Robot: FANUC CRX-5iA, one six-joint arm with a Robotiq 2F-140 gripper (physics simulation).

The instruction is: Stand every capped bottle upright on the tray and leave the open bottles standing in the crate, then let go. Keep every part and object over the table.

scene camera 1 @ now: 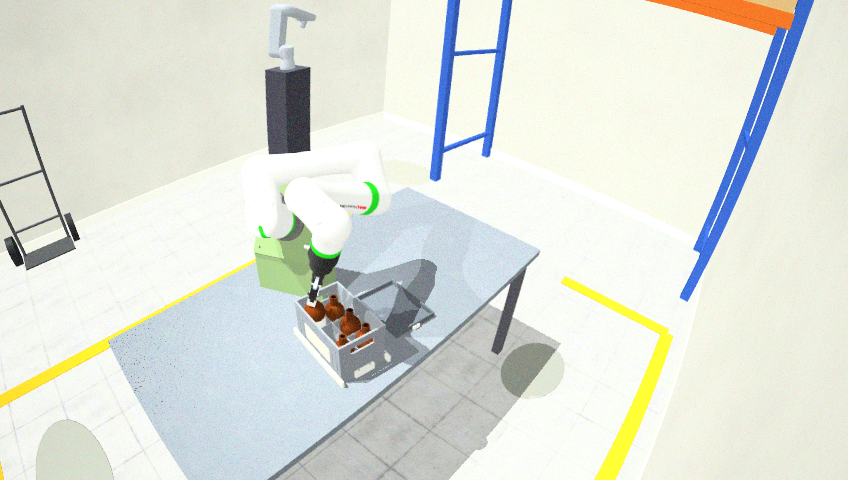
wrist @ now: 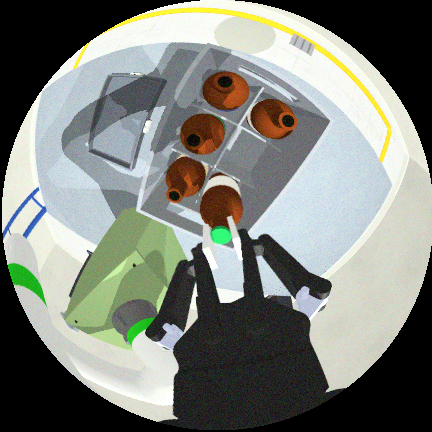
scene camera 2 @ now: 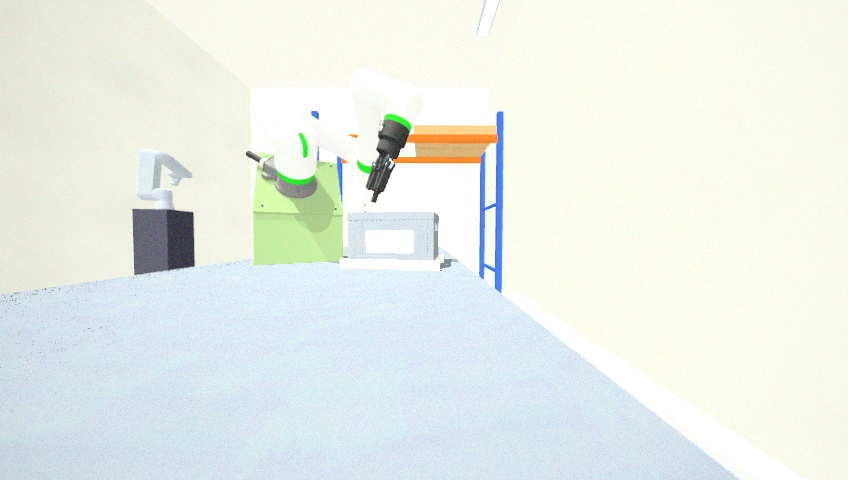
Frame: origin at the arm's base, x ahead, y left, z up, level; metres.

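Seen in the pictures: gripper, fingertip midpoint: (scene camera 1: 312,300) (wrist: 220,228) (scene camera 2: 366,211); arm's base, link origin: (scene camera 1: 287,221) (wrist: 133,317) (scene camera 2: 296,183).
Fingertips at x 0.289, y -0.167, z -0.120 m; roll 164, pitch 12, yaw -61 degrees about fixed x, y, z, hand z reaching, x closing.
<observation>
Offsets run from my fingertips to a thing's top centre. "spot": to the spot under its first point. Level surfaces: height alone.
My gripper (scene camera 1: 312,300) (scene camera 2: 368,204) (wrist: 220,228) is shut on the neck of a brown bottle {dx +0.005, dy +0.002, dz +0.025 m} (scene camera 1: 314,312) (wrist: 221,202) with a green cap. The bottle is partly raised within its compartment at the arm-side end of the grey crate {dx +0.102, dy +0.018, dz -0.007 m} (scene camera 1: 380,350) (scene camera 2: 389,220) (wrist: 300,145); its white label band shows in the wrist view. Open brown bottles stand in the other compartments {dx +0.202, dy +0.041, dz -0.019 m} (wrist: 226,91), among them one beside the held bottle {dx +0.029, dy +0.078, dz -0.019 m} (wrist: 185,176). A dark-rimmed grey tray {dx +0.133, dy +0.306, dz -0.156 m} (scene camera 1: 412,297) (wrist: 111,159) lies beside the crate. The crate wall hides the bottles in scene camera 2.
A white strip {spot: dx +0.087, dy -0.083, dz -0.153 m} (scene camera 1: 318,356) (scene camera 2: 389,264) runs along the crate's foot. The arm's green pedestal (scene camera 1: 279,276) (scene camera 2: 297,237) (wrist: 120,270) stands at the table {dz -0.182 m} (scene camera 1: 226,356) (scene camera 2: 357,368) near the crate. Crate walls and thin dividers surround the bottles. The table's long edge lies beyond the crate and tray.
</observation>
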